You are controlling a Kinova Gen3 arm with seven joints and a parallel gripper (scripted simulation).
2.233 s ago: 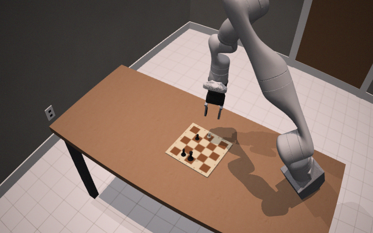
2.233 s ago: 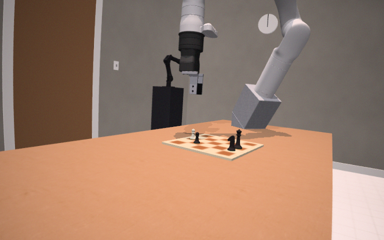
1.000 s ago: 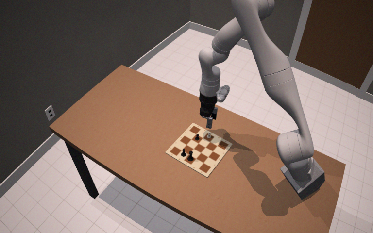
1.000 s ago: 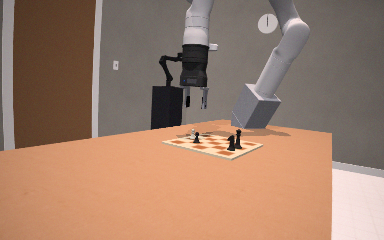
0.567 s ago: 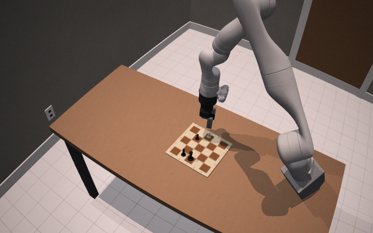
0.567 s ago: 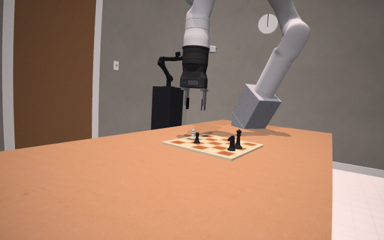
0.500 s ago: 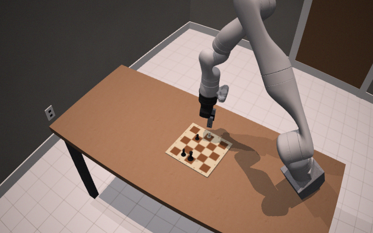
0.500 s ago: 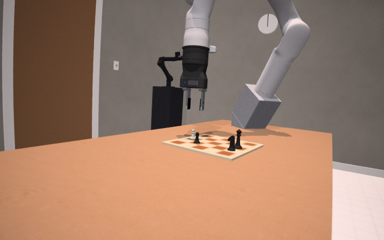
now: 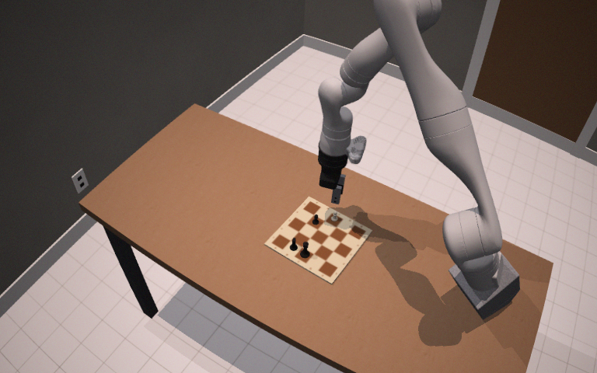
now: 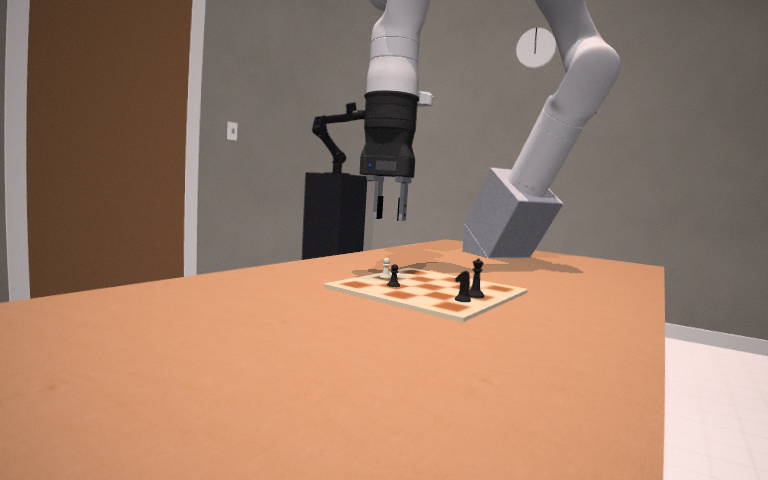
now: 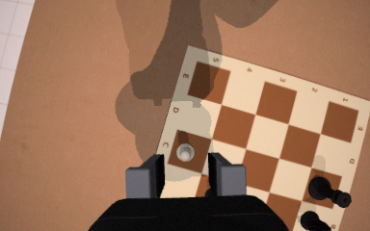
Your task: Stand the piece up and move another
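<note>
The white pawn is 100 mm below my hand. Also, from my hand: chessboard (110 mm below, 80 mm to the left); black pawn (100 mm below, 40 mm to the left, 40 mm ahead).
</note>
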